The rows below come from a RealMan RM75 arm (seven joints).
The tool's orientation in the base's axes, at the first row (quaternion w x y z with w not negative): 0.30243, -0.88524, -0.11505, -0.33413
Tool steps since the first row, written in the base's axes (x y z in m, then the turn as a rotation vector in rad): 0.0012, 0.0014, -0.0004, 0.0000, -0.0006, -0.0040; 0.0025, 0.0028, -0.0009, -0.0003, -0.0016, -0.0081; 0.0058, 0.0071, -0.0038, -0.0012, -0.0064, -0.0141; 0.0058, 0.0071, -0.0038, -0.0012, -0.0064, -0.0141; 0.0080, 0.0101, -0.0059, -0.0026, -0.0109, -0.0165; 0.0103, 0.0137, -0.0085, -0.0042, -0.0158, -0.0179; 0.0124, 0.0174, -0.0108, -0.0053, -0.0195, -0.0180; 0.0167, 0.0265, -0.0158, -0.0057, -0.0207, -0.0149; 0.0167, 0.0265, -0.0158, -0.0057, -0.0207, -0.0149; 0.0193, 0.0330, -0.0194, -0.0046, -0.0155, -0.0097; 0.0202, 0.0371, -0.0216, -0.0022, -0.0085, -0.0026; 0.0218, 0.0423, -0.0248, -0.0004, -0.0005, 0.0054; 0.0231, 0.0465, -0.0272, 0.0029, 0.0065, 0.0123
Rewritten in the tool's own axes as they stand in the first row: 0.0006, -0.0004, 0.0017, -0.0026, 0.0023, 0.0020; 0.0013, -0.0008, 0.0036, -0.0056, 0.0049, 0.0037; 0.0019, -0.0015, 0.0096, -0.0102, 0.0110, 0.0038; 0.0019, -0.0015, 0.0096, -0.0102, 0.0110, 0.0038; 0.0021, -0.0020, 0.0139, -0.0129, 0.0151, 0.0018; 0.0021, -0.0028, 0.0188, -0.0150, 0.0190, -0.0012; 0.0022, -0.0038, 0.0235, -0.0159, 0.0215, -0.0040; 0.0021, -0.0069, 0.0343, -0.0142, 0.0209, -0.0068; 0.0021, -0.0069, 0.0343, -0.0142, 0.0209, -0.0068; 0.0017, -0.0094, 0.0418, -0.0099, 0.0148, -0.0061; 0.0009, -0.0112, 0.0461, -0.0034, 0.0070, -0.0048; 0.0000, -0.0132, 0.0520, 0.0033, -0.0022, -0.0037; -0.0006, -0.0149, 0.0567, 0.0103, -0.0096, -0.0018
